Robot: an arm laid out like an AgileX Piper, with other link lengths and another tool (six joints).
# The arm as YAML. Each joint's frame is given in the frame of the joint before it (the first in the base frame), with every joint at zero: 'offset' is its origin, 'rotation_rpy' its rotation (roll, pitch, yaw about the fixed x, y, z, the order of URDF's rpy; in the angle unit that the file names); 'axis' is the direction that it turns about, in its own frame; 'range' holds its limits. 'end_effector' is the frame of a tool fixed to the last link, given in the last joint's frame.
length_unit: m
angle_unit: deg
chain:
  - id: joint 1
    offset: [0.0, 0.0, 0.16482]
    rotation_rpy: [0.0, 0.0, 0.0]
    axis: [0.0, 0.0, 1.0]
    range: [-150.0, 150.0]
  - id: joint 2
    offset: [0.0, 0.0, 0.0]
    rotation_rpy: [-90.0, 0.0, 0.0]
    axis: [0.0, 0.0, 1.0]
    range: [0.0, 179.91]
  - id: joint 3
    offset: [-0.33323, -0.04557, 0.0]
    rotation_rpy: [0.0, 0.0, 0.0]
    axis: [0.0, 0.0, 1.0]
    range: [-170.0, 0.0]
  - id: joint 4
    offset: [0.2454, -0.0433, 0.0]
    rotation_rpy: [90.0, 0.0, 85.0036]
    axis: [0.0, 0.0, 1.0]
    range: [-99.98, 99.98]
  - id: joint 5
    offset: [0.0, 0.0, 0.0]
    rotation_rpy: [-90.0, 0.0, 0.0]
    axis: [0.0, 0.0, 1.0]
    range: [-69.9, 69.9]
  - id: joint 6
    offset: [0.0, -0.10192, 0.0]
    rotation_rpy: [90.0, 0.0, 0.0]
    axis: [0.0, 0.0, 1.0]
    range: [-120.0, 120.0]
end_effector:
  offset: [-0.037, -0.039, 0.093]
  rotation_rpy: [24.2, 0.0, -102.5]
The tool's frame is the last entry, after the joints.
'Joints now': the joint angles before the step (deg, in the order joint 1, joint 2, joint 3, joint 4, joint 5, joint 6). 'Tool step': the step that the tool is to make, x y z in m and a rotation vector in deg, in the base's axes. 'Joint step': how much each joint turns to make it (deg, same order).
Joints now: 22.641 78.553 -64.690 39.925 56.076 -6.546
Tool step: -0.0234 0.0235 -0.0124 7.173 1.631 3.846
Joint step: 1.185 -1.325 6.894 11.991 -1.874 -9.482
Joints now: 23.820 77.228 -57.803 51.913 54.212 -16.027
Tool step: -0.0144 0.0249 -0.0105 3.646 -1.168 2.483
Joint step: 4.513 -0.001 4.827 7.626 -5.161 -7.058
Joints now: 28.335 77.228 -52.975 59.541 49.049 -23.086
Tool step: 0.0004 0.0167 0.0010 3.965 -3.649 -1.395
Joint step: 3.904 -0.009 3.330 9.052 -7.661 -8.027
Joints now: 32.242 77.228 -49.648 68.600 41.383 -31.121
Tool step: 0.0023 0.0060 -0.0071 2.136 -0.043 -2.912
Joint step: 2.259 0.626 2.514 7.366 -5.135 -4.666
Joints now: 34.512 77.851 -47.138 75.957 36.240 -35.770
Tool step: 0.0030 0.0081 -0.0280 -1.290 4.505 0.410
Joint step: 0.251 4.137 0.587 1.877 0.760 -0.785
